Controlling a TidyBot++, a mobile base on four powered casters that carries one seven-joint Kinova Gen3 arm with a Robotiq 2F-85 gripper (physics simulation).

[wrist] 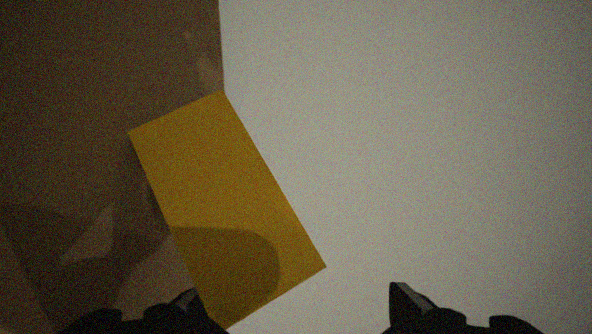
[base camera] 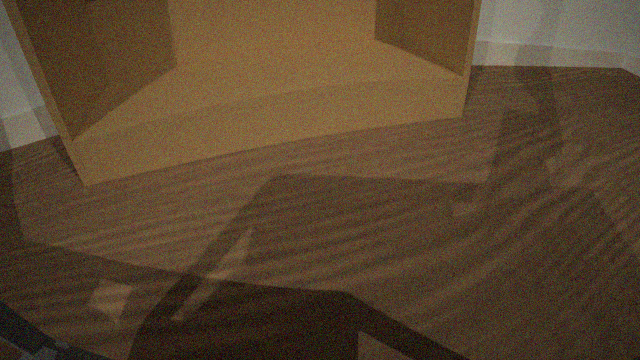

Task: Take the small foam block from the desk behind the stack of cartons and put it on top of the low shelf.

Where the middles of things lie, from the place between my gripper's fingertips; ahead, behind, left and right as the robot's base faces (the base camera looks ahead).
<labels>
Right now my hand is 4 cm to the right of the yellow foam block (wrist: 243, 245) and 4 cm above it.
</labels>
